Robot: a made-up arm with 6 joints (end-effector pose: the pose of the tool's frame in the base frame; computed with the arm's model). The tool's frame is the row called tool. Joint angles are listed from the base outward.
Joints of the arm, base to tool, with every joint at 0 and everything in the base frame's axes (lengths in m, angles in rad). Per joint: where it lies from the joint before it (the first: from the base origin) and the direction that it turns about. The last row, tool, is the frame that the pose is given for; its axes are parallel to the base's.
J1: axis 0 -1 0 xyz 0 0 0.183
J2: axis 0 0 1 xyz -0.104 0.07 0.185
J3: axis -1 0 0 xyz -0.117 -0.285 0.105
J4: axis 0 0 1 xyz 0.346 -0.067 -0.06
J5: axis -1 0 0 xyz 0.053 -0.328 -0.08
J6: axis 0 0 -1 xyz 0.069 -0.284 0.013
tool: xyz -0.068 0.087 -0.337
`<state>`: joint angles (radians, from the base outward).
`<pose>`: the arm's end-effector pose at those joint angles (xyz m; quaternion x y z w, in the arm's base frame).
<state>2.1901 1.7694 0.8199 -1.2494 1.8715 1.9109</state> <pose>-0.8444 -0.0694 0.0607 -0.4267 0.5136 0.3015 0.6806</pose>
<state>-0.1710 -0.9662 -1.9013 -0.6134 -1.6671 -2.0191</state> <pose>0.2990 -0.0655 0.5069 0.0767 -0.9248 -0.3686 0.0553</pose>
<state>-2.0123 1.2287 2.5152 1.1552 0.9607 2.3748</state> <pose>0.2258 0.9664 -0.3953 0.2418 -0.3979 0.3706 0.8036</pose>
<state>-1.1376 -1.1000 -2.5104 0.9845 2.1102 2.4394</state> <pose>-0.0529 -0.7421 0.2579 0.1238 0.3991 0.8510 0.3180</pose>
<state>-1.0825 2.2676 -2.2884 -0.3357 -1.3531 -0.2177</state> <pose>0.2452 0.1817 0.7116 -0.2262 -0.7655 0.4614 0.3872</pose>
